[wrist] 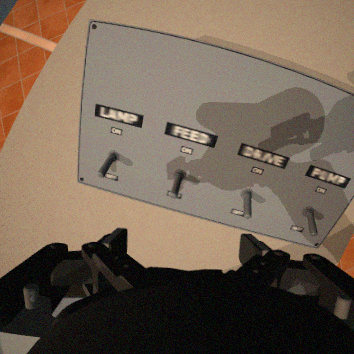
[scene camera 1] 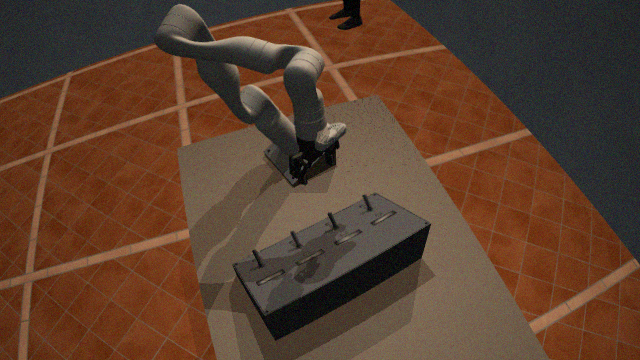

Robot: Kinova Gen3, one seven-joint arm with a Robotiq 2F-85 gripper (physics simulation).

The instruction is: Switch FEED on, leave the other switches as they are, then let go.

My gripper shows in the wrist view and in scene camera 1. One and the same spot on my gripper: (wrist: 102, 263) is (scene camera 1: 328, 149). The same spot on a grey switch box: (wrist: 230, 123) is (scene camera 1: 337, 251).
